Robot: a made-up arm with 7 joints.
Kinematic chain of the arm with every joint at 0, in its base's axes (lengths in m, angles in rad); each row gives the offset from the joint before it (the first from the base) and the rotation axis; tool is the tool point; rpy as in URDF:
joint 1: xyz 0 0 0.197 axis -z
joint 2: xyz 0 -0.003 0.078 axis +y
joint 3: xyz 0 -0.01 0.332 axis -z
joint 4: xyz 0 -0.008 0.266 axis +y
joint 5: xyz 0 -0.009 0.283 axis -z
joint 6: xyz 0 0 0.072 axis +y
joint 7: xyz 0 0 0.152 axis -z
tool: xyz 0 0 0 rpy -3.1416 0 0
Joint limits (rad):
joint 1: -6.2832..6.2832
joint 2: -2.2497..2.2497
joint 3: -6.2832..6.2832
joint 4: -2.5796..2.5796
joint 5: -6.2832..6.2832
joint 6: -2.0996..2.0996
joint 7: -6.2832..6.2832
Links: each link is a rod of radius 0.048 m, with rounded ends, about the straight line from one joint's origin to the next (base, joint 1, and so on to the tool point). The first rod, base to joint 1, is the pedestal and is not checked.
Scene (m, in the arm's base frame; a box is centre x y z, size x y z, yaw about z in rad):
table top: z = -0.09
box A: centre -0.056 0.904 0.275 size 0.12 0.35 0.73 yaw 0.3
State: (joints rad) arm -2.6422 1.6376 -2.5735 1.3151 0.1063 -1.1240 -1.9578
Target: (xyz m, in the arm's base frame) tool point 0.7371 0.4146 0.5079
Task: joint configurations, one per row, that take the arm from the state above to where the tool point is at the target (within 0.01 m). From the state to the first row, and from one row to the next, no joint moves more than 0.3 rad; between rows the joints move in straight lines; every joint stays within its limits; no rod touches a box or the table.
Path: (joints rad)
1: -2.3473 1.5616 -2.7277 1.4699 0.1495 -1.1156 -1.9296
2: -2.0524 1.4855 -2.8819 1.6248 0.1926 -1.1072 -1.9014
3: -1.7575 1.4095 -3.0361 1.7796 0.2358 -1.0988 -1.8732
4: -1.4979 1.4936 -3.1425 1.6965 0.2755 -1.0993 -1.8943
5: -1.2384 1.5777 -3.2488 1.6134 0.3151 -1.0998 -1.9155
6: -0.9788 1.6619 -3.3551 1.5303 0.3548 -1.1004 -1.9366
7: -0.7193 1.7460 -3.4615 1.4472 0.3945 -1.1009 -1.9578

